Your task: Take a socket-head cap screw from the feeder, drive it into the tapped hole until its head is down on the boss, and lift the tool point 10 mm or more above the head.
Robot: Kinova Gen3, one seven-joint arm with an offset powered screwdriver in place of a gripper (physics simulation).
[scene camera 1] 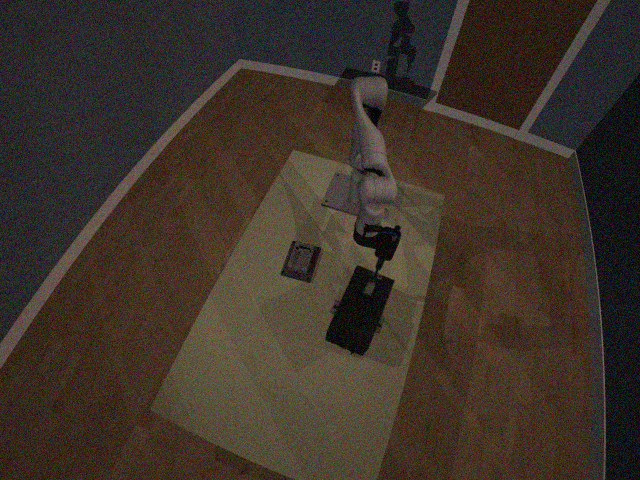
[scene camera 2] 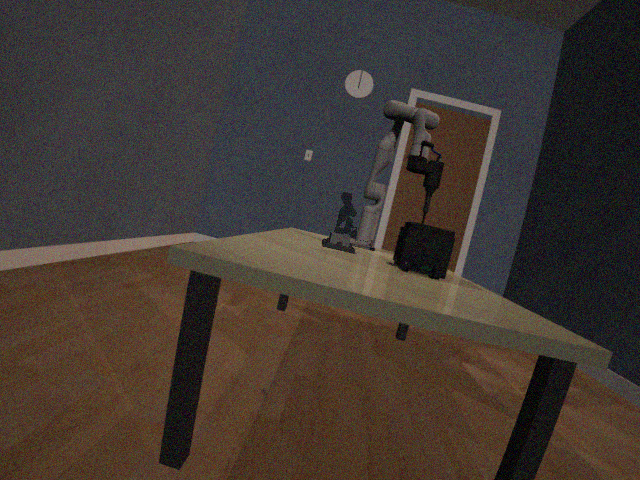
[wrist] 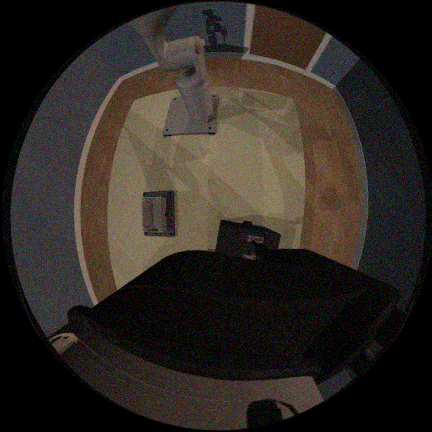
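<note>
The black feeder stands on the table, with a small light plate at one end of its top. The grey housing with the tapped hole lies apart from the feeder, on its left in scene camera 1. My screwdriver points down, its tip at the feeder's top by the light plate. Whether the tip touches a screw is too small and dark to tell. In the wrist view the tool's dark body hides most of the feeder. No screw or tapped hole can be made out.
The arm's base plate is at the far end of the pale table. The white arm reaches over the table to the feeder. Shadows cross the table and the back wall.
</note>
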